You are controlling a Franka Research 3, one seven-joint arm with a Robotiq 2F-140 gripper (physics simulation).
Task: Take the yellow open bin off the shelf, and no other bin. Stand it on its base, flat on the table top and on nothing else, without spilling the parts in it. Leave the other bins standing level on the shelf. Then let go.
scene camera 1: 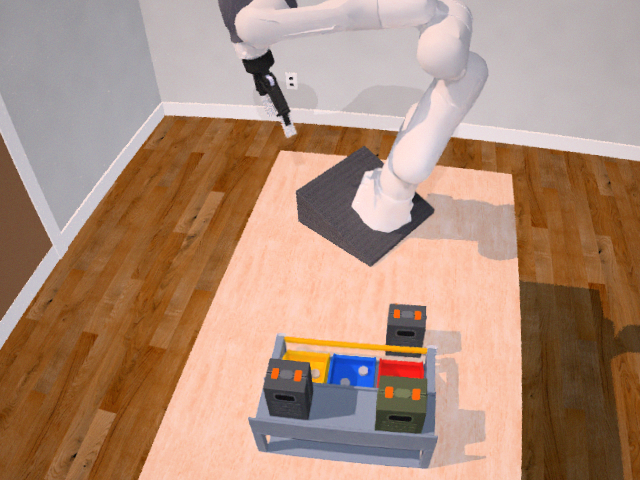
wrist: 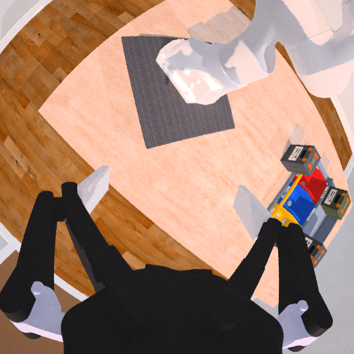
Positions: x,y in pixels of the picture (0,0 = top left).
Scene:
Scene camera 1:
my gripper: 281,124
dark grey case: 406,324
red bin: 386,367
blue bin: 341,366
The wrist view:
my gripper: 173,186
dark grey case: 303,159
blue bin: 301,204

